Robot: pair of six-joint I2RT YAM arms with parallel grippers.
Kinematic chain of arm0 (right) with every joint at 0, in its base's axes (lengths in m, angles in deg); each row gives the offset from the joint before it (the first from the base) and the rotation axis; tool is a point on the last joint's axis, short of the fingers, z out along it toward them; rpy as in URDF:
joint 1: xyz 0 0 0.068 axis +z
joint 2: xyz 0.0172 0.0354 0.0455 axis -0.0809 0.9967 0
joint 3: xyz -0.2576 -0.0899 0.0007 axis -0.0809 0.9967 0
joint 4: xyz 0.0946 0.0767 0.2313 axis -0.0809 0.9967 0
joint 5: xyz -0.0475 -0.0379 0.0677 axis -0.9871 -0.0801 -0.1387
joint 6: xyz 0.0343 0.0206 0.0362 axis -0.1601 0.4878 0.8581
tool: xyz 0 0 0 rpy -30.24 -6.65 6.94
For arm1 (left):
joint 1: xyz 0 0 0.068 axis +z
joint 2: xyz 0.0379 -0.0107 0.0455 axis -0.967 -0.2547 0
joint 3: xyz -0.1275 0.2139 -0.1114 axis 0.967 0.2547 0
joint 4: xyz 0.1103 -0.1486 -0.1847 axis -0.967 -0.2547 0
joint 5: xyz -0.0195 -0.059 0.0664 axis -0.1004 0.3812 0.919
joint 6: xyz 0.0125 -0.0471 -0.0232 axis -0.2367 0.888 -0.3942
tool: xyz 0 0 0 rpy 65.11 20.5 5.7
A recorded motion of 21 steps. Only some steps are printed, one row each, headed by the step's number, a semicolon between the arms.
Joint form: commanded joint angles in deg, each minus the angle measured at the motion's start. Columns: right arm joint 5, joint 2, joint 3, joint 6, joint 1, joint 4; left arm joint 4, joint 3, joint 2, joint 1, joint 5, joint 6.
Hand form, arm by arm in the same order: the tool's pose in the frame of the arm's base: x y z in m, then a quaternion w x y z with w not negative. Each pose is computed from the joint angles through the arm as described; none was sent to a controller.
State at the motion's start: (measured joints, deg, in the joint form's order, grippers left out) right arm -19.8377 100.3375 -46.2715 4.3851 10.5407 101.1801; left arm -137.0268 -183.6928 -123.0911 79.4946 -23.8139 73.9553
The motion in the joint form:
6: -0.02 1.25 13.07 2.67 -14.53 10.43; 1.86 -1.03 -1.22 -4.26 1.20 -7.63
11: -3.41 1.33 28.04 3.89 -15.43 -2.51; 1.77 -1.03 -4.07 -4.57 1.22 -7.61
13: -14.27 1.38 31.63 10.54 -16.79 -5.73; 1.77 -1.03 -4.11 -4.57 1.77 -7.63
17: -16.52 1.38 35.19 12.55 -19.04 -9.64; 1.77 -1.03 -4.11 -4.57 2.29 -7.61
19: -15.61 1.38 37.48 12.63 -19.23 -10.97; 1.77 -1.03 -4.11 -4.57 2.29 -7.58
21: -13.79 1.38 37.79 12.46 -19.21 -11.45; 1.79 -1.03 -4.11 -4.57 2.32 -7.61
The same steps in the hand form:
6: 0.3408 0.0101 0.2557 0.06110 0.07222 0.99111 0.09361; 0.3748 -0.0136 0.3484 0.32517 0.07506 0.92531 -0.18007
11: 0.3266 0.0027 0.1897 0.04544 0.09397 0.99255 0.06285; 0.3859 -0.0157 0.3303 0.30081 0.07273 0.93320 -0.18264
13: 0.3206 -0.0116 0.1743 0.05206 0.16792 0.98399 -0.02933; 0.3861 -0.0154 0.3300 0.30075 0.07141 0.93420 -0.17812
17: 0.3146 -0.0252 0.1600 0.05765 0.20524 0.97581 -0.04842; 0.3862 -0.0151 0.3299 0.30094 0.06990 0.93504 -0.17393
19: 0.3084 -0.0253 0.1506 0.04827 0.20692 0.97627 -0.04178; 0.3862 -0.0151 0.3299 0.30090 0.06965 0.93506 -0.17401
21: 0.3082 -0.0240 0.1493 0.04758 0.20480 0.97730 -0.02593; 0.3862 -0.0151 0.3299 0.30112 0.06985 0.93503 -0.17367

